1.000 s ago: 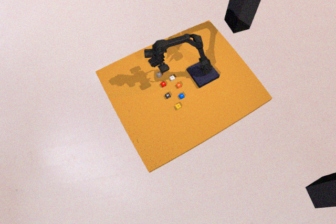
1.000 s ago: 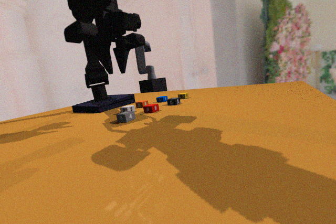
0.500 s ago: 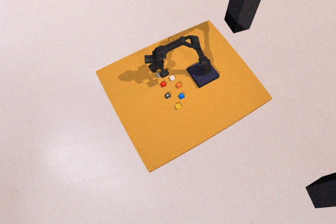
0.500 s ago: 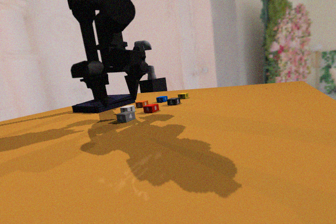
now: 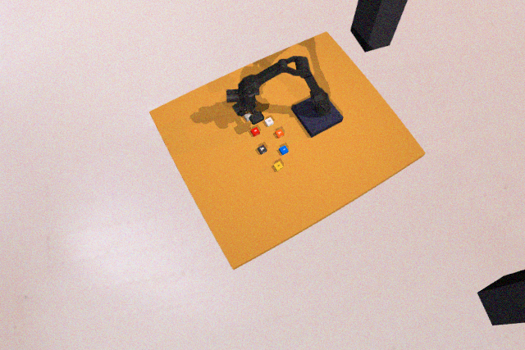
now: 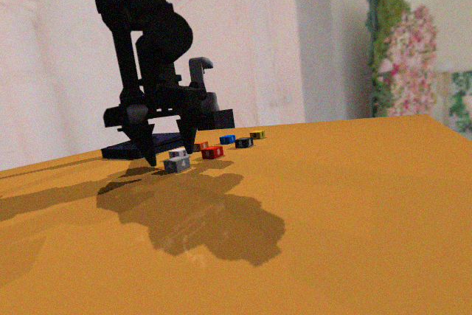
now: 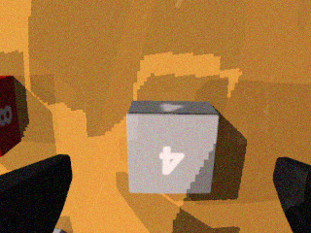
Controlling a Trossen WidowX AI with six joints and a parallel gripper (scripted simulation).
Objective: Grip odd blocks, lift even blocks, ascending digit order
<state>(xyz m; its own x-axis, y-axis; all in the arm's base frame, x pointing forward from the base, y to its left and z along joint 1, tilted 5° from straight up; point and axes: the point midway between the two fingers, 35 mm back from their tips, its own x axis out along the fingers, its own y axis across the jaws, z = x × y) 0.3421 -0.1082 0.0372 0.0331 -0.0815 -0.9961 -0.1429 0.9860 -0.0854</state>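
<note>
Now: the grey block 10 mm below my gripper tip and 10 mm ahead of it. Round my gripper tip: red block 90 mm to the left, 10 mm below; orange block 140 mm to the left, 100 mm behind, 10 mm below; white block 80 mm behind, 60 mm to the left, 10 mm below.
</note>
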